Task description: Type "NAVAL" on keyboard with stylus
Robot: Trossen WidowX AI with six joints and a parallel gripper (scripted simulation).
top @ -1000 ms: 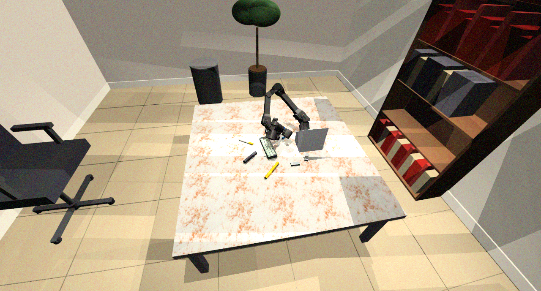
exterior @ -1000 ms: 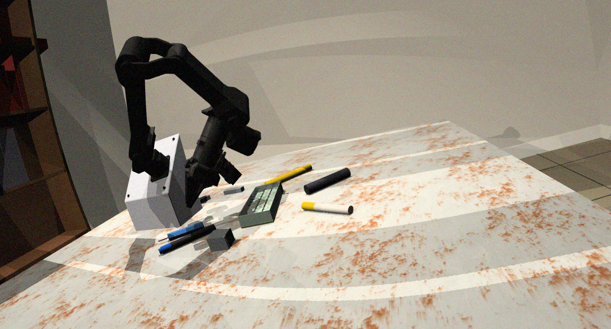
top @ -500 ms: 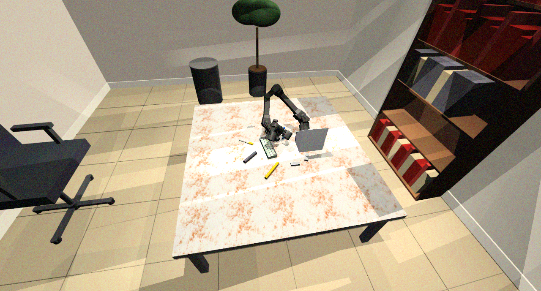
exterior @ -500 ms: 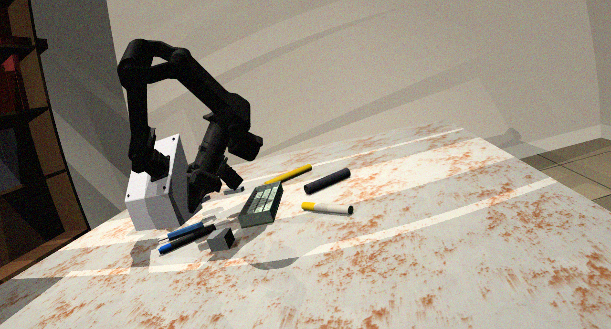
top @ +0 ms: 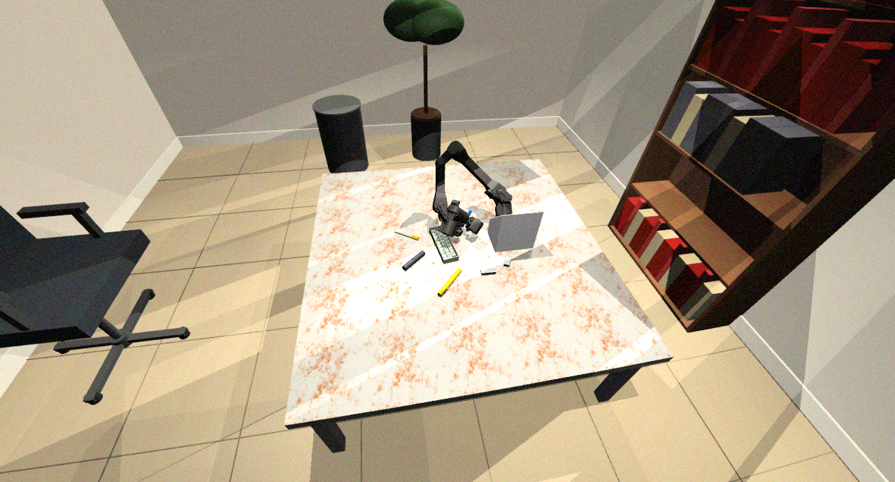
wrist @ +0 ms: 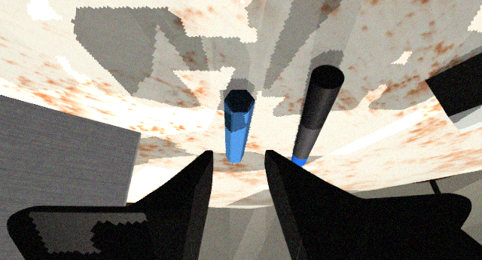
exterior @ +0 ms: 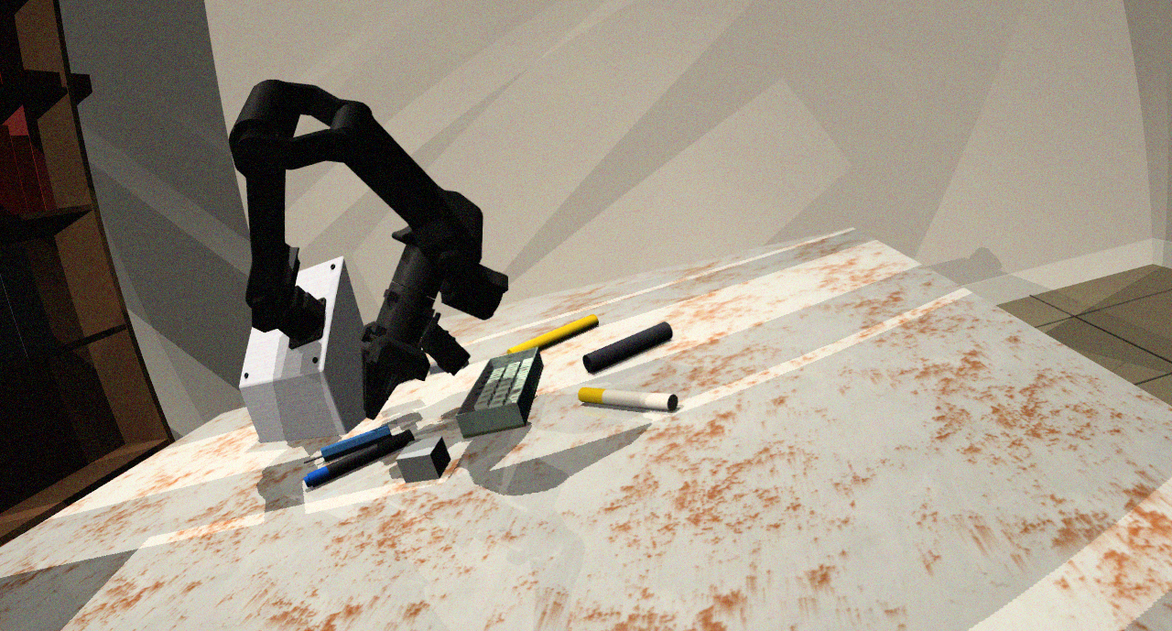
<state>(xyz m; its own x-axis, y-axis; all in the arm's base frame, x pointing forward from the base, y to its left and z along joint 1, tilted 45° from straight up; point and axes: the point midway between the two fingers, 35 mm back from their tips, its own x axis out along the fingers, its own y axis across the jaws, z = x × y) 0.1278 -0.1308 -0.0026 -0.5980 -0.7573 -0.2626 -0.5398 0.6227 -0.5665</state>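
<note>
Now: gripper tip 50 mm past the blue stylus, 30 mm to the left of it and 30 mm above it. The rest, counted from my gripper tip: white-and-yellow marker (290 mm ahead, 30 mm below, 10 mm to the right); then dark cylinder (300 mm ahead, 150 mm to the left, 20 mm below); then grey cube (110 mm ahead, 100 mm to the right, 20 mm below).
</note>
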